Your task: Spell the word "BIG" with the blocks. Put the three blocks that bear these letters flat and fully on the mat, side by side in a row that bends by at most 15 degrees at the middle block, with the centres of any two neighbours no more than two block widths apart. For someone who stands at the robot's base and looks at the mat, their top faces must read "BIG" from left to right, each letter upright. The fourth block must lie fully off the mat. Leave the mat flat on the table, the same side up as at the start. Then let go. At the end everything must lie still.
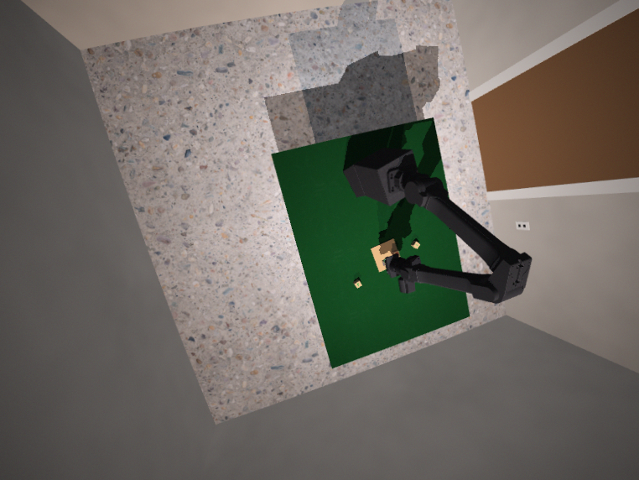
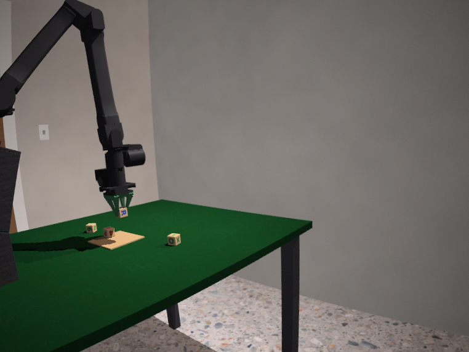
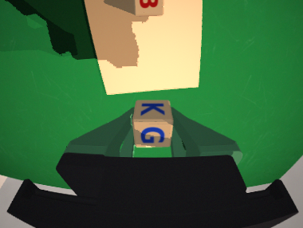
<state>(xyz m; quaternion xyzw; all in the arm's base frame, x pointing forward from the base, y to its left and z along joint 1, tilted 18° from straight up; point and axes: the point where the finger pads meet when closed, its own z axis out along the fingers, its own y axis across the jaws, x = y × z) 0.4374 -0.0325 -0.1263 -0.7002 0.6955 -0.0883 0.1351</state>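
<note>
My hand is 1 cm past the tan mat, 5 cm to the right of it and 10 cm above it. Also, from my hand: I block: 1 cm behind, 22 cm to the left, 8 cm below; then B block: 10 cm to the left, 8 cm below.
</note>
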